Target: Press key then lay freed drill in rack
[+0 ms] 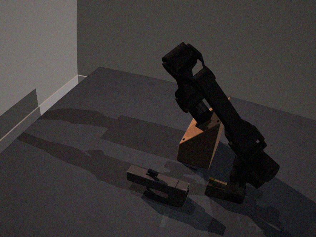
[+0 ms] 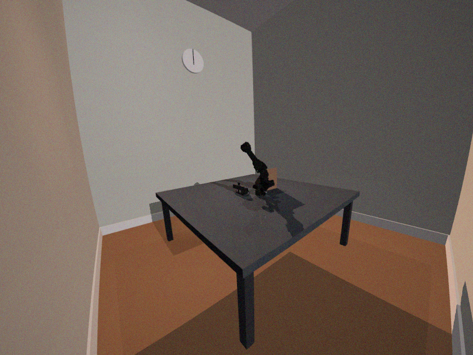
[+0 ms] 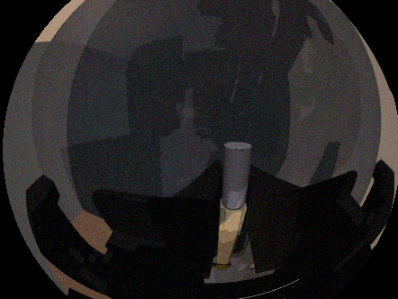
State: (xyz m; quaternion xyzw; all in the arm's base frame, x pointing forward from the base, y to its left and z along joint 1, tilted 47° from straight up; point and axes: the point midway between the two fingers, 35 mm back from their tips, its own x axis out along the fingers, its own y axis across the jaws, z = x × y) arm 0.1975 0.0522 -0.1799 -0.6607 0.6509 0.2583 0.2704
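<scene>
Right now my gripper tip is 4 cm to the left of the drill and 4 cm below it. The rest, counted from my gripper tip: grey block: 7 cm ahead, 22 cm to the right, 3 cm above; then small dark key: 7 cm ahead, 25 cm to the right, 4 cm above.
</scene>
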